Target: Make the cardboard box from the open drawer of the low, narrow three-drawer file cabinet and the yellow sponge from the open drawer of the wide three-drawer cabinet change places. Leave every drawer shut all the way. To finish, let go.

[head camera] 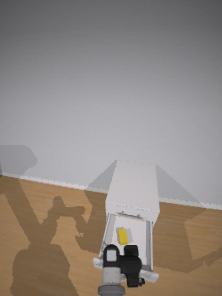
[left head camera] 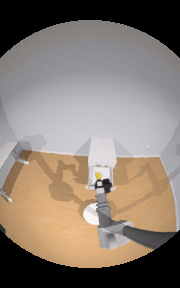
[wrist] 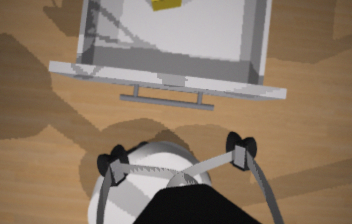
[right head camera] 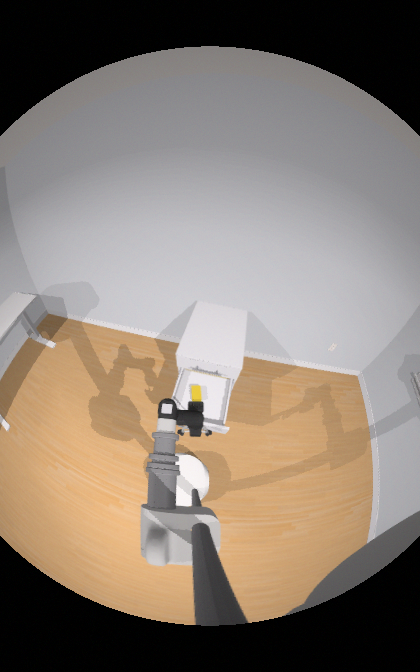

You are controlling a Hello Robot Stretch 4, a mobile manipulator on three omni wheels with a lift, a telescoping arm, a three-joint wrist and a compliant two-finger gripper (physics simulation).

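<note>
The low, narrow white cabinet (head camera: pixel 134 185) (left head camera: pixel 102 150) (right head camera: pixel 215 330) stands against the wall with one drawer (head camera: pixel 141 242) (right head camera: pixel 216 400) (wrist: pixel 210 30) pulled out. The yellow sponge (head camera: pixel 123 236) (left head camera: pixel 98 176) (right head camera: pixel 196 392) (wrist: pixel 167 4) lies in this drawer, cut off by the top edge in the wrist view. My gripper (right head camera: pixel 195 433) (wrist: pixel 177 151) is open and empty. In the wrist view its fingertips show below the drawer's handle (wrist: pixel 167 102), apart from it. The cardboard box does not show in these views.
Part of a second white cabinet (left head camera: pixel 7 154) (right head camera: pixel 14 315) shows at the left edge, with pale parts sticking out. My round white base (left head camera: pixel 91 214) (right head camera: pixel 196 472) (wrist: pixel 107 202) is on the wooden floor before the narrow cabinet. Part of another object (right head camera: pixel 416 385) shows at the far right.
</note>
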